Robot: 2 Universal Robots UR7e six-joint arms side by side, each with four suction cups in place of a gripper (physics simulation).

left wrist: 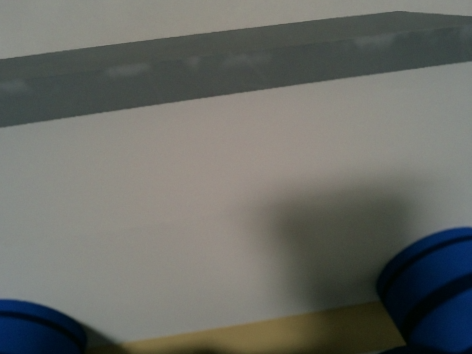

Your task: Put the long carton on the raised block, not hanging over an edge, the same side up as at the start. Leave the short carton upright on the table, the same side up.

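Frame: origin at the left arm's base, x ahead, y left, z up, level; millimetres.
Seen in the pictures: left hand at its tool point: (237, 317).
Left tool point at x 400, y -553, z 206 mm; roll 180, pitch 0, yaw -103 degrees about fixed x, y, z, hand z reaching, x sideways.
A point is followed by its place in that frame.
A long carton (150, 190) @(z 206, x 477, y -552 mm) fills much of the left wrist view. Its pale top carries a tan tape strip (270, 331) @(z 223, x 413, y -569 mm) near the lower edge, and its dark grey side face (150, 90) @(z 120, x 487, y -543 mm) runs across the upper part. My left gripper (234, 322) @(z 206, x 400, y -553 mm) shows as blue suction cups at the lower left and lower right. The cups are pressed against the carton's top and hold it. The carton's underside and ends are hidden, so its height above what lies below cannot be told. The right gripper, the short carton and the raised block cannot be made out.
A pale surface (125, 22) @(z 0, x 523, y -518 mm) shows beyond the carton's far edge, along the top of the view. A soft dark shadow lies on the carton's top beside the right-hand cup.
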